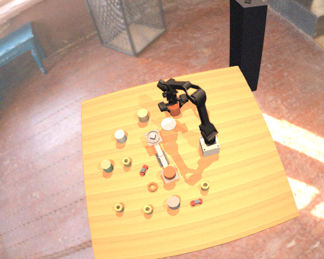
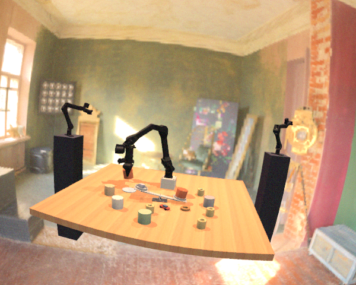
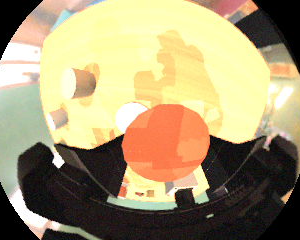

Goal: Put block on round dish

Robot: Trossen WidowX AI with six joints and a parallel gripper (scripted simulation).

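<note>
My gripper tip is now 18 cm short of the grey block, 14 cm to the right of it and 1 cm above it. Round my gripper tip: round dish: 6 cm ahead, 3 cm to the left, 9 cm below; then balance beam: 17 cm ahead, 26 cm to the left, 5 cm below; then beige cup: 22 cm ahead, 8 cm to the right, 6 cm below.
</note>
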